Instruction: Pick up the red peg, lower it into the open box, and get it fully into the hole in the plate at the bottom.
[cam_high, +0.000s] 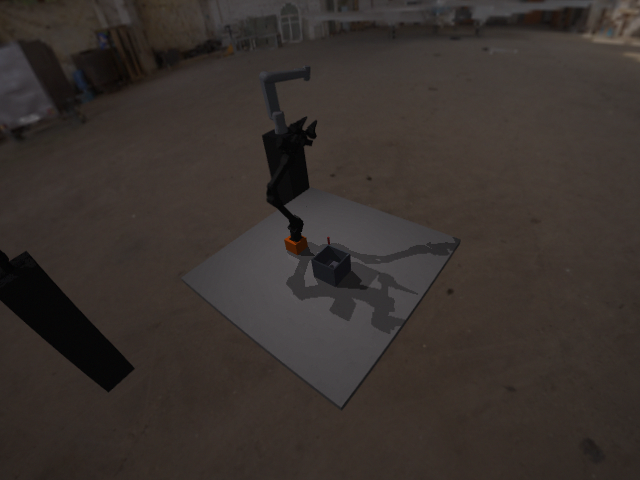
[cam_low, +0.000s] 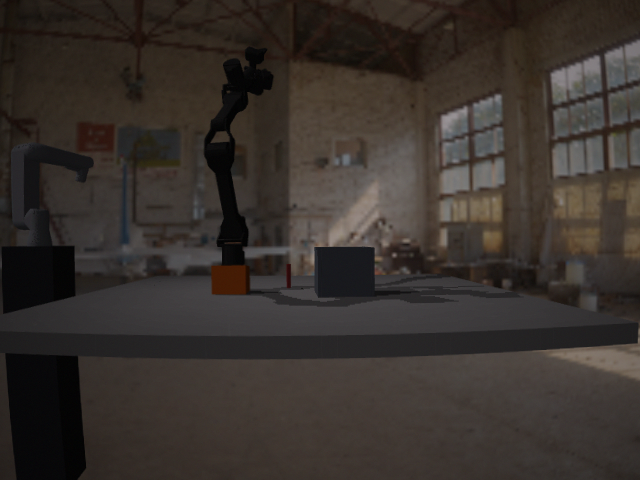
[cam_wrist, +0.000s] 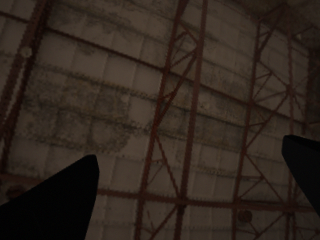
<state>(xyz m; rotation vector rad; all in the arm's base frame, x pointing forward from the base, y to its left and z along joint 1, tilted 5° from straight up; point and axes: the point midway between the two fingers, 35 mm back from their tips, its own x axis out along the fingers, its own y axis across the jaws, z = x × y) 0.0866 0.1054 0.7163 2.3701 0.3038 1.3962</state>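
My gripper tip is 77 cm above the red peg, 8 cm short of it and 7 cm to the left of it. From my gripper tip the other things lie so: plate 77 cm below, 26 cm to the right, 23 cm ahead.
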